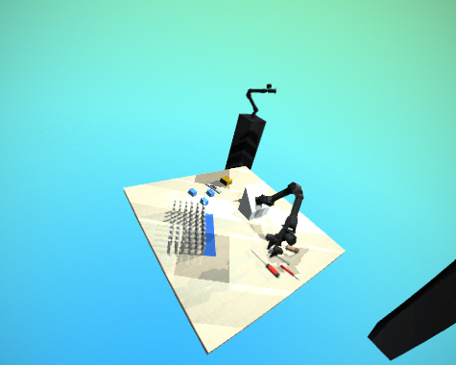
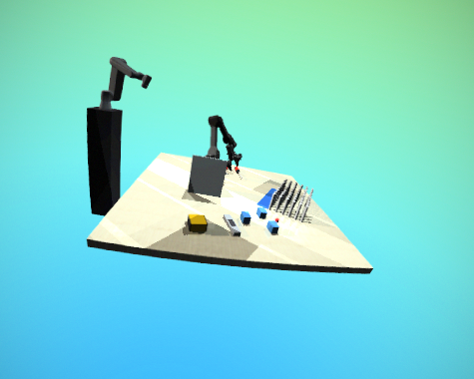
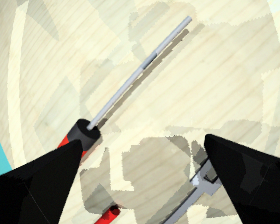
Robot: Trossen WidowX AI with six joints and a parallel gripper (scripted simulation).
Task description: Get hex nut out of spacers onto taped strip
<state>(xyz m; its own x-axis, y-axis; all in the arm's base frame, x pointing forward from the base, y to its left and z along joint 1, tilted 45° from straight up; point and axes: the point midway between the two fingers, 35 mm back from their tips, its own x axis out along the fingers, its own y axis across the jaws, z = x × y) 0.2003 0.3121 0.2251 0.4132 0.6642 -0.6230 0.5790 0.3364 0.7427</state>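
My gripper tip is 9 cm past the grey forked tool, 4 cm to the right of it and 4 cm above it. From my gripper tip the other things lie so: blue taped strip 24 cm ahead, 35 cm to the right, 5 cm below; then wooden-handled tool 17 cm behind, 4 cm to the right, 3 cm below; then red tool 7 cm behind, 19 cm to the left, 4 cm below.
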